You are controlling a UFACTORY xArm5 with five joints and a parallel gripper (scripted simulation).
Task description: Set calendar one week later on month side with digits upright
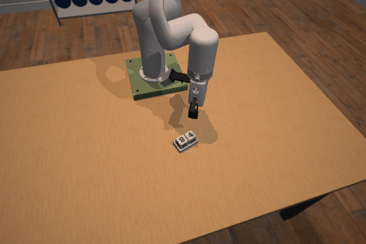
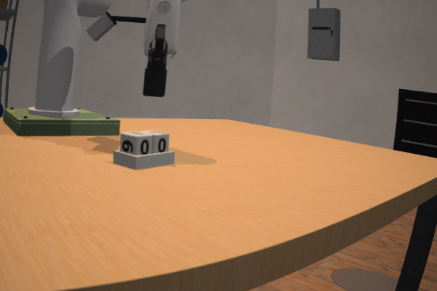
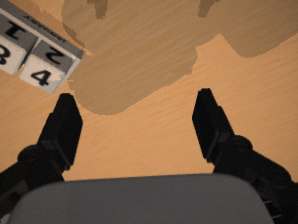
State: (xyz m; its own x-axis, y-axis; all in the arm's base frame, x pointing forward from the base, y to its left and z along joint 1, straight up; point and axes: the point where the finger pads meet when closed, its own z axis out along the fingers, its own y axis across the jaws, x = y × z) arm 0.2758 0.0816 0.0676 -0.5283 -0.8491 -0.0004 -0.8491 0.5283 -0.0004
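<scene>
Now: the digit cube 8 cm ahead of my hand, 8 cm to the right of it and 7 cm below it. Round my hand: tray 8 cm ahead, 6 cm to the right, 9 cm below.
</scene>
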